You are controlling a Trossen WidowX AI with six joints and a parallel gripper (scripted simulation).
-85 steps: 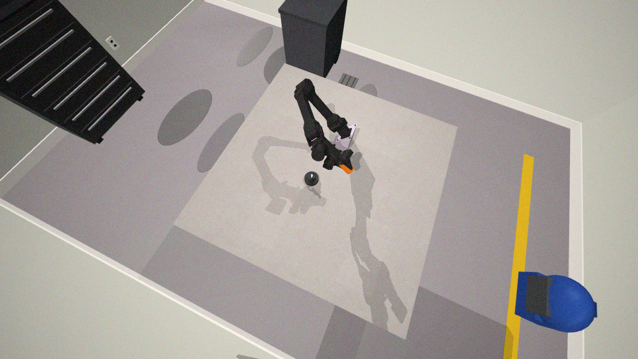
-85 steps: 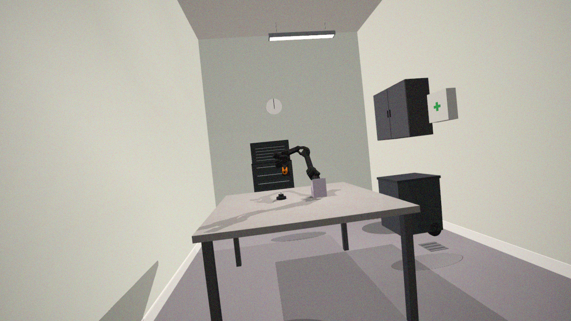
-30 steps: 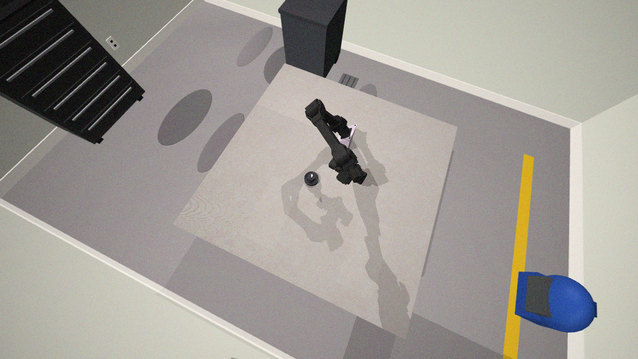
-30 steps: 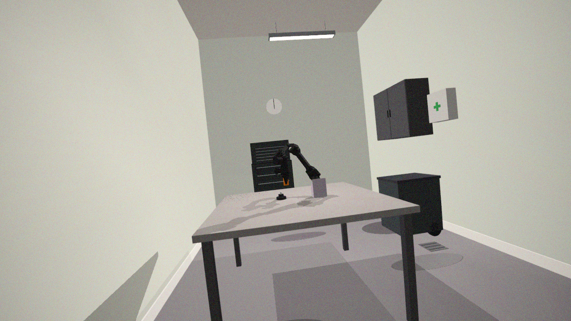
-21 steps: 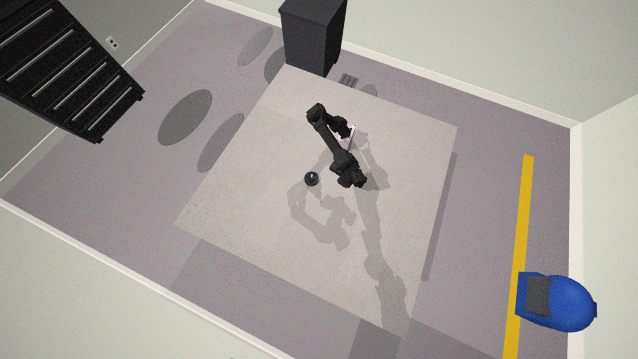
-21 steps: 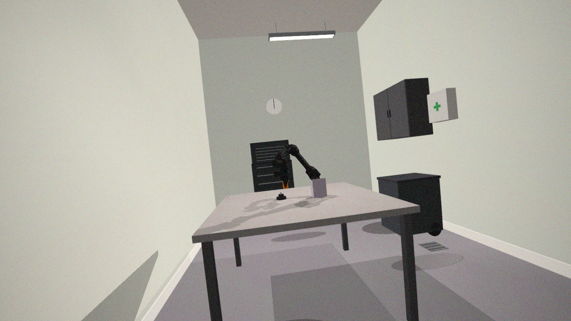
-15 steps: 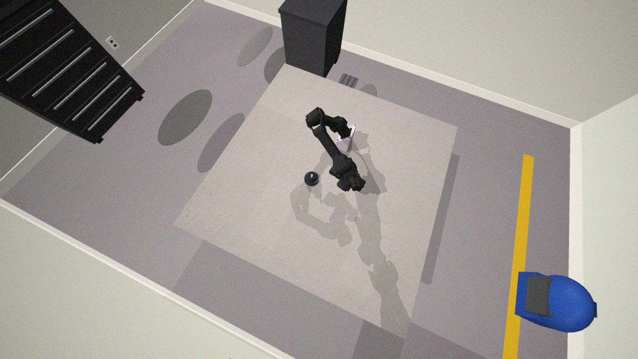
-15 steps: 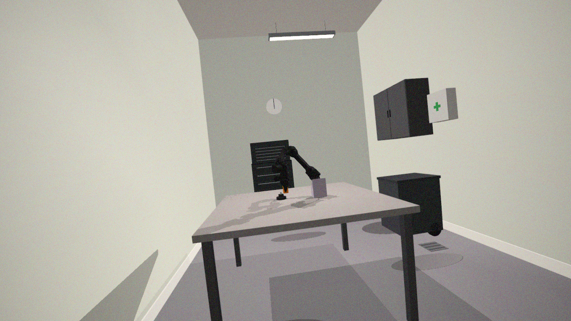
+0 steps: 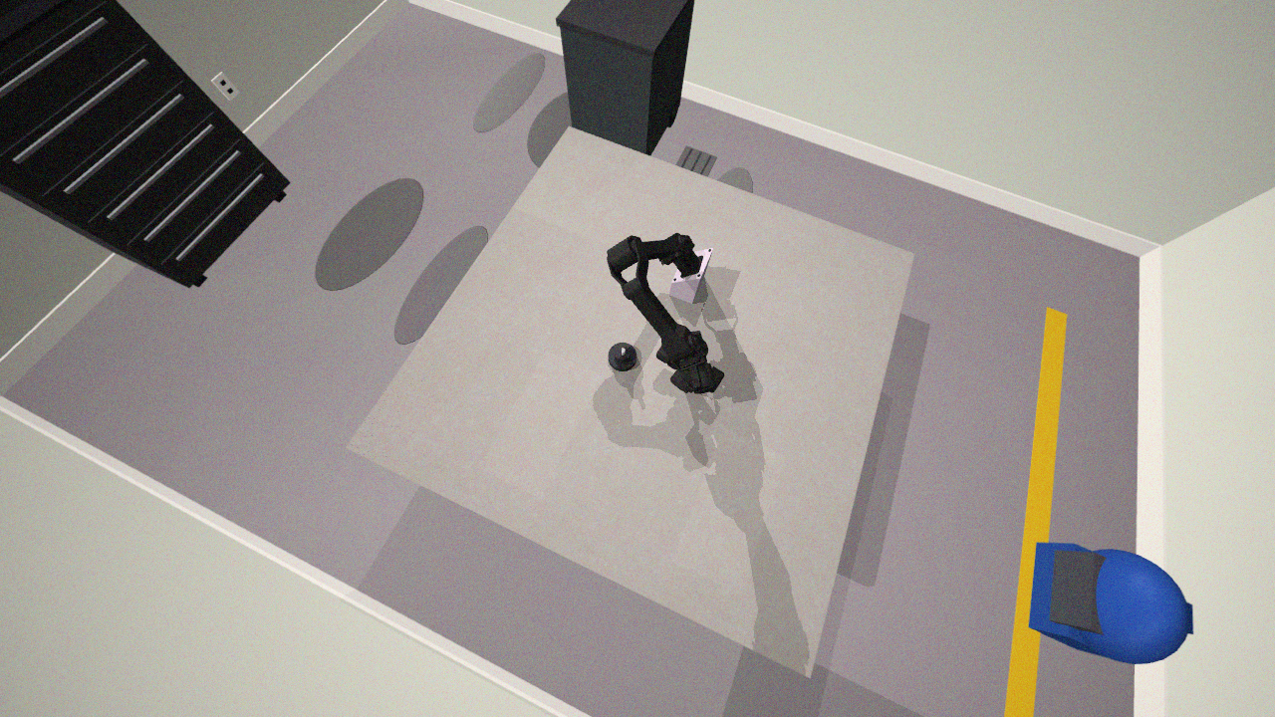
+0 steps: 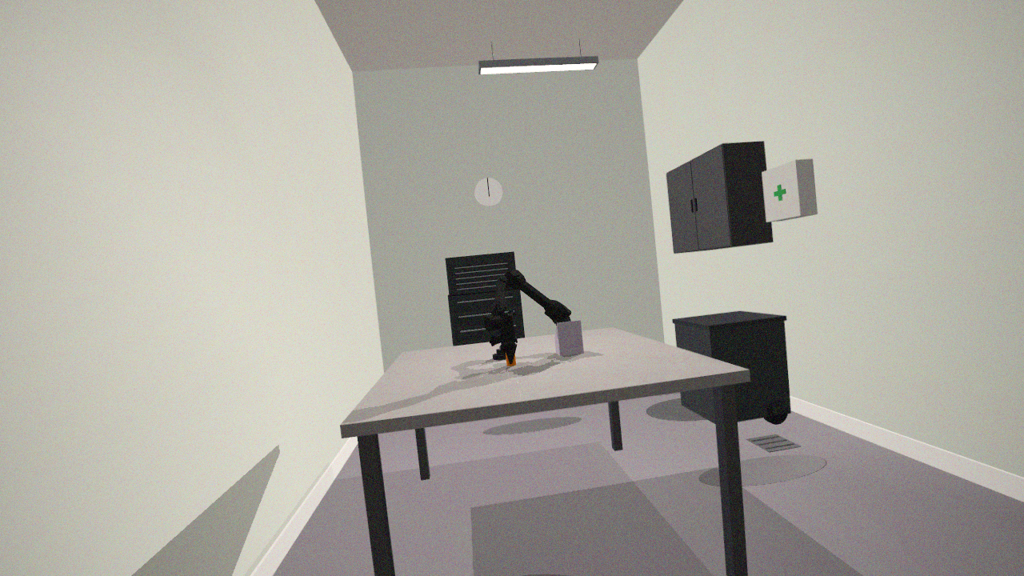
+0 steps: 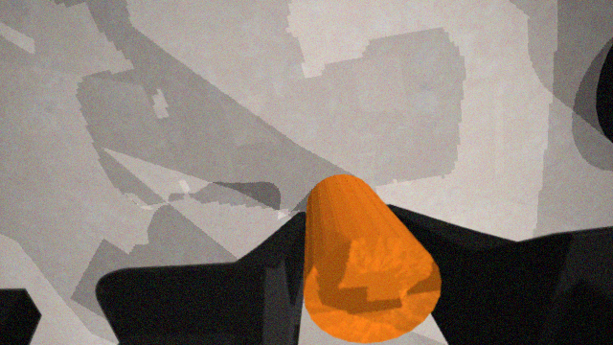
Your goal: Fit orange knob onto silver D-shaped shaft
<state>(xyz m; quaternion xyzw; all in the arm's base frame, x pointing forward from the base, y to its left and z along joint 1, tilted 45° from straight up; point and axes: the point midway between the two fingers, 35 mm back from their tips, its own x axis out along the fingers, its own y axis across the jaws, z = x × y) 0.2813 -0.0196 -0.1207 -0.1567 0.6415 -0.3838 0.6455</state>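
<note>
Right now the orange knob is 30 mm above my gripper tip. Also, from my gripper tip: dark round pedestal (190 mm to the right, 20 mm above).
</note>
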